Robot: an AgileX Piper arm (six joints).
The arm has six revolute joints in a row. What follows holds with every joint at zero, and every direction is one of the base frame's. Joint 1 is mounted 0.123 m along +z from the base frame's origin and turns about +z. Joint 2 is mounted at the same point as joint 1 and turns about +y. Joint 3 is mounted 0.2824 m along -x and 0.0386 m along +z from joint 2 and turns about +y. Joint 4 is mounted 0.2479 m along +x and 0.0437 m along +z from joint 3 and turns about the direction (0.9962, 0, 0.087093). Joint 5 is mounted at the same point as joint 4 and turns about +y. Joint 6 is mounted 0.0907 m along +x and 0.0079 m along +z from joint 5 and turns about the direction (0.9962, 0, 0.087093). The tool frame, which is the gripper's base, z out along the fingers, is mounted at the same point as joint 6; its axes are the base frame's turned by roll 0, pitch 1.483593 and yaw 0 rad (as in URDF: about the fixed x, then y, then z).
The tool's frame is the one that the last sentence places.
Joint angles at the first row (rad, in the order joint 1, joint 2, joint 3, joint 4, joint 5, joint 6):
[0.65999 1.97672 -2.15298 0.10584 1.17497 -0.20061]
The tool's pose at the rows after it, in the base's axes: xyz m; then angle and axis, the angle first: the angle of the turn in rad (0 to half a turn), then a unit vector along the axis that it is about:
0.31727 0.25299 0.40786 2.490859 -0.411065 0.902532 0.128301
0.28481 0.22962 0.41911 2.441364 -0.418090 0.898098 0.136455
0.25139 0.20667 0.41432 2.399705 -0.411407 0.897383 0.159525
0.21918 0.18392 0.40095 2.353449 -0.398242 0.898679 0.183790
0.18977 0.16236 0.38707 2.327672 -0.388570 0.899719 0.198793
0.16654 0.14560 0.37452 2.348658 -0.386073 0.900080 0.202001
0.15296 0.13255 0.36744 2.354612 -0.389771 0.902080 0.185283
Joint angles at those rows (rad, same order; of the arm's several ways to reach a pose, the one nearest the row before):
[0.65339 1.84647 -2.05209 0.09569 1.17185 -0.20677]
[0.65516 1.67476 -1.84847 0.10610 1.08902 -0.22878]
[0.65515 1.50074 -1.60814 0.14295 0.97176 -0.23575]
[0.65515 1.33511 -1.37407 0.18127 0.84663 -0.23788]
[0.65515 1.19166 -1.19250 0.20718 0.77594 -0.23976]
[0.65512 1.08880 -1.07788 0.21961 0.78283 -0.23982]
[0.65514 1.02186 -1.01644 0.18306 0.80178 -0.22844]

